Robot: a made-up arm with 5 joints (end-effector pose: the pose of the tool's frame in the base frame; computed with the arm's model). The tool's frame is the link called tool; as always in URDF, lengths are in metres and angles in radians. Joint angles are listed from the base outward.
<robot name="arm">
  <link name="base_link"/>
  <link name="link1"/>
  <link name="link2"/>
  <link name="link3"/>
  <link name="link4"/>
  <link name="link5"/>
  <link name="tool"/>
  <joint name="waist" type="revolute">
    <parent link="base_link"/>
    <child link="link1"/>
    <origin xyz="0 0 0.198" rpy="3.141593 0 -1.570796"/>
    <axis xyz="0 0 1"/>
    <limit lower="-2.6" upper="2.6"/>
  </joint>
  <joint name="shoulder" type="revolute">
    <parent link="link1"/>
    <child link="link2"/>
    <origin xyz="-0.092 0.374 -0.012" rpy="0 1.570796 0"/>
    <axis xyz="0 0 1"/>
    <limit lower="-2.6" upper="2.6"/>
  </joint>
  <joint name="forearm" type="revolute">
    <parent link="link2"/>
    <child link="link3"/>
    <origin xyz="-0.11 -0.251 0.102" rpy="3.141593 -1.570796 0"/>
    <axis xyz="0 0 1"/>
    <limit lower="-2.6" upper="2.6"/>
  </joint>
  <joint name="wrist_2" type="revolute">
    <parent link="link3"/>
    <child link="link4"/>
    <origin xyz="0.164 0.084 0.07" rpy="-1.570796 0 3.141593"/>
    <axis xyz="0 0 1"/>
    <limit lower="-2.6" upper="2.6"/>
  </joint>
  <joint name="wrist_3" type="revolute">
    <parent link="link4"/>
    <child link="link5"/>
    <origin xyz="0.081 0.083 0.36" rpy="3.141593 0 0"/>
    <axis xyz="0 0 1"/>
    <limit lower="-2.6" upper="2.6"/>
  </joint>
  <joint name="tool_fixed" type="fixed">
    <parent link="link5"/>
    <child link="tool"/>
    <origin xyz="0.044 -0.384 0.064" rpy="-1.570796 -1.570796 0"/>
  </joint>
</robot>
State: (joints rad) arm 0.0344 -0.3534 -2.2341 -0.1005 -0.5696
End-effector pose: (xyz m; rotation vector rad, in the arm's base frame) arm -0.3259 0.2974 -0.3123 -0.6396 0.7315 -2.1802
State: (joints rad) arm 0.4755 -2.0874 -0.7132 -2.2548 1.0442
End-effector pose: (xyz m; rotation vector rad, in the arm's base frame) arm 0.0176 -0.0808 0.0549 1.2748 -1.0483 -2.5084
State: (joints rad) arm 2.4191 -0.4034 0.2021 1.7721 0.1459
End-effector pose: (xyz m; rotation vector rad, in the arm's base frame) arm -0.2562 0.6897 0.0266 -0.4577 1.6694 -1.4032
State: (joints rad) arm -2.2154 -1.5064 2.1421 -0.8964 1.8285
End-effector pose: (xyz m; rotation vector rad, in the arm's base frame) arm 0.1880 0.1233 -0.0771 1.2485 -2.1991 1.6477
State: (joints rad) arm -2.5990 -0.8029 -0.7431 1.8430 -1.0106
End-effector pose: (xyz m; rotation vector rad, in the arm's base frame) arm 0.3611 -0.0150 0.5253 1.5933 1.9450 -0.1774
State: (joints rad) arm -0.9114 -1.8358 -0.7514 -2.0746 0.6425
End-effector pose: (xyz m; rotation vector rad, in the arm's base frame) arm -0.0829 0.0982 0.0104 1.0427 0.3567 -1.1422
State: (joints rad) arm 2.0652 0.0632 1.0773 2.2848 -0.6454
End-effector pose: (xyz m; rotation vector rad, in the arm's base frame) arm -0.3938 0.0866 0.5607 -2.6568 1.4252 -0.1512
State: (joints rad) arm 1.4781 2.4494 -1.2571 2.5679 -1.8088
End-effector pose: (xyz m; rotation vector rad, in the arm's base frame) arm 0.1509 0.6839 0.2531 -0.0124 -2.3678 1.6613
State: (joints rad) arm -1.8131 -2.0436 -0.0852 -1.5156 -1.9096
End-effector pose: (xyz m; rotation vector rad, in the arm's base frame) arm 0.3336 -0.6215 0.3411 -2.0902 1.1468 1.3621
